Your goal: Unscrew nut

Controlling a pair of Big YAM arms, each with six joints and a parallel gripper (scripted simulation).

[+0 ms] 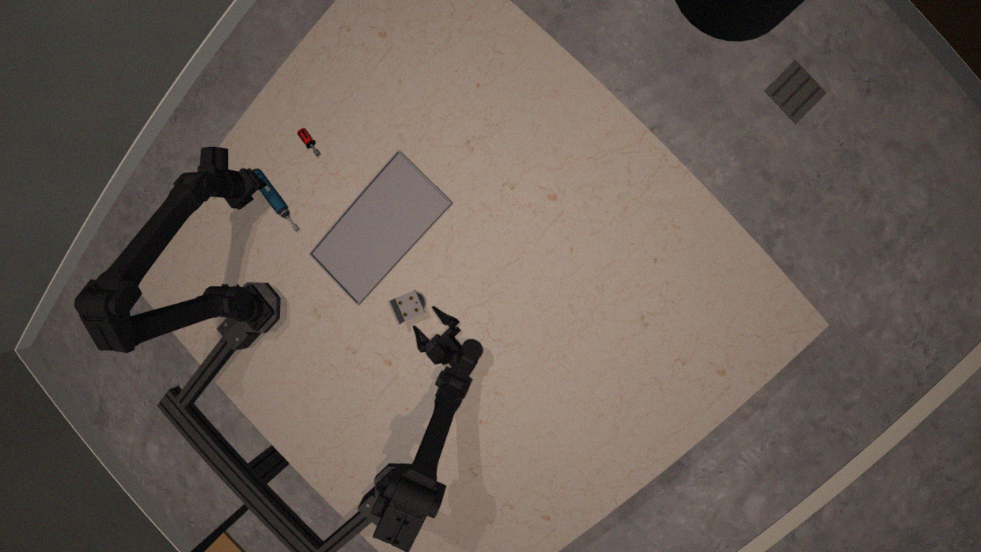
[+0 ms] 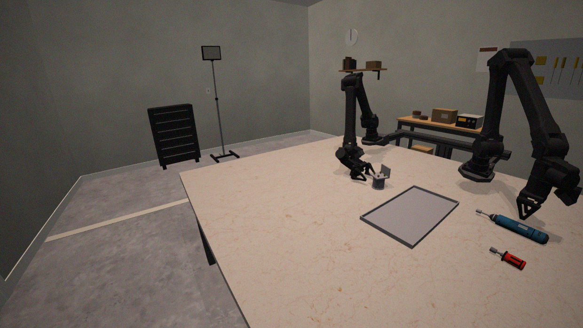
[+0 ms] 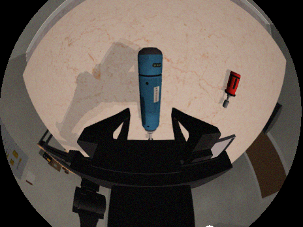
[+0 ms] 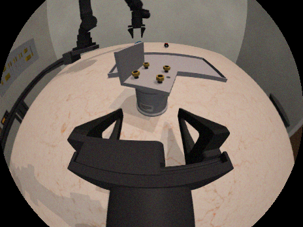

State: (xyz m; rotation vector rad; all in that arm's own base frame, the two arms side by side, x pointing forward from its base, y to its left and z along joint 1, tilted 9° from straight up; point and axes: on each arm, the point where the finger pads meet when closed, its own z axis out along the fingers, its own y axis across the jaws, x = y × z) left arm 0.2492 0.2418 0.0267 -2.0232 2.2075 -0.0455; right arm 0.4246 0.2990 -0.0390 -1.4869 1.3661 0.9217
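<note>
Now: right hand 5 cm to the right of the joint module. Also, from my right hand: flat grey tray: 5 cm ahead, 29 cm to the left, 3 cm below; then red-handled screwdriver: 5 cm ahead, 63 cm to the left, 2 cm below; then grey bracket: 5 cm to the left, 4 cm above.
</note>
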